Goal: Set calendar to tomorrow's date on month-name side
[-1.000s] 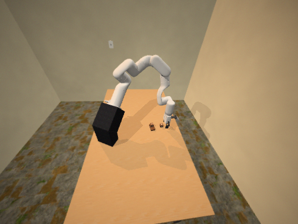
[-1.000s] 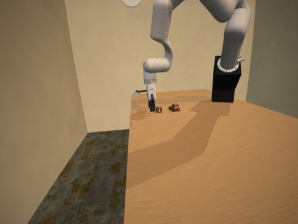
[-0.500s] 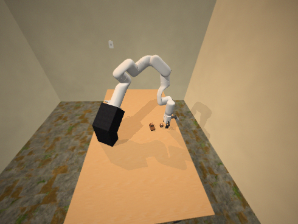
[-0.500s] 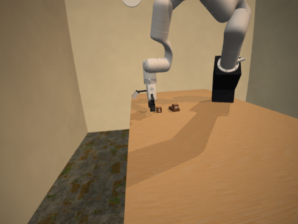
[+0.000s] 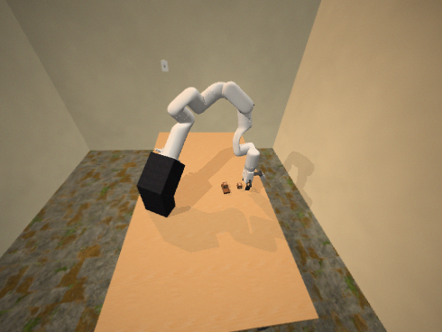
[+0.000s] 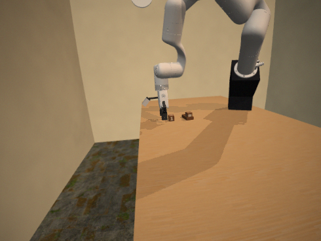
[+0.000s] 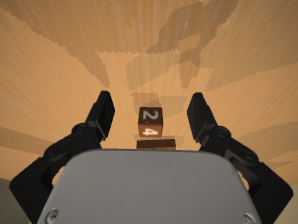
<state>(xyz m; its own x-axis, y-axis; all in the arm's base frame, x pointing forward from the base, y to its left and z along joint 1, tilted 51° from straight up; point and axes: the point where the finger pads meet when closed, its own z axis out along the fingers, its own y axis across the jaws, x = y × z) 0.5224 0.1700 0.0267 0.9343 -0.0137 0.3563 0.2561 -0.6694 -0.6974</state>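
Right now my hand is 40 mm past the brown digit cube, 10 mm to the left of it and 10 mm above it.
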